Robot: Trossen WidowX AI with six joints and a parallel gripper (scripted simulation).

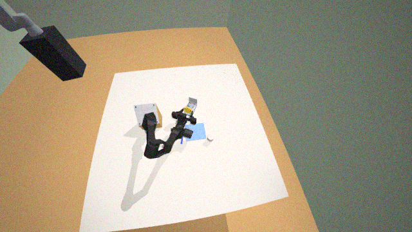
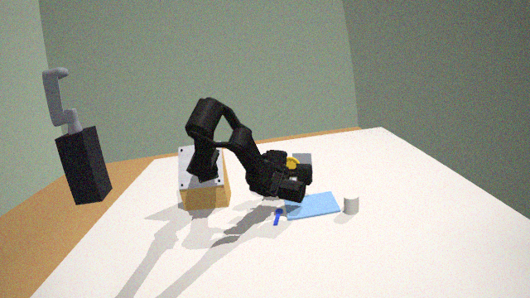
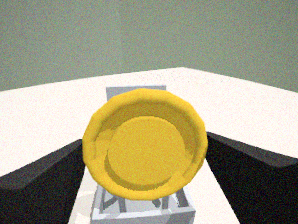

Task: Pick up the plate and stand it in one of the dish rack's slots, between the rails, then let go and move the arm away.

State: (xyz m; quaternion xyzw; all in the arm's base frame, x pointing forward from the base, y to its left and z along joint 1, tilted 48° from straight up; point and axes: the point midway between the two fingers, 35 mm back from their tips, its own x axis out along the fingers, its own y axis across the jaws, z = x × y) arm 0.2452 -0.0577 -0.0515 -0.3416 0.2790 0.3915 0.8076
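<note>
Right now the grey dish rack is 2 cm ahead of my gripper tip, 4 cm to the left of it and 5 cm below it. The rest, counted from my gripper tip: blue spoon 9 cm behind, 18 cm to the right, 7 cm below; then yellow plate 1 cm to the right.
</note>
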